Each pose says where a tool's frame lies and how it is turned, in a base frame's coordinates. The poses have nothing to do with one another.
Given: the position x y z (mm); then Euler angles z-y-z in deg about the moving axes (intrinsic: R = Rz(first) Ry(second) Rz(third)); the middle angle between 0 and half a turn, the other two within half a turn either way.
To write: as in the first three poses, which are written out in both.
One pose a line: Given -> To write
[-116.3 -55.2 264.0 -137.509 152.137 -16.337] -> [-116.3 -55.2 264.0 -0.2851 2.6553 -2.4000]
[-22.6 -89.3 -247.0 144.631 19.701 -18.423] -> [-22.6 -89.3 -247.0 -0.3215 0.3438 2.5243]
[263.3 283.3 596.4 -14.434 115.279 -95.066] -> [263.3 283.3 596.4 -1.6592 2.0120 -0.2519]
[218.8 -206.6 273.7 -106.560 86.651 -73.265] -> [218.8 -206.6 273.7 -1.2787 1.5123 -1.8598]
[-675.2 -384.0 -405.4 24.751 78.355 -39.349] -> [-675.2 -384.0 -405.4 -0.6868 1.3676 0.4320]
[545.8 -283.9 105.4 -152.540 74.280 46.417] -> [545.8 -283.9 105.4 0.8101 1.2964 -2.6623]
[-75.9 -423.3 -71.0 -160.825 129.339 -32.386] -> [-75.9 -423.3 -71.0 -0.5652 2.2574 -2.8069]
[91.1 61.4 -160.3 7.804 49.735 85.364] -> [91.1 61.4 -160.3 1.4899 0.8680 0.1362]
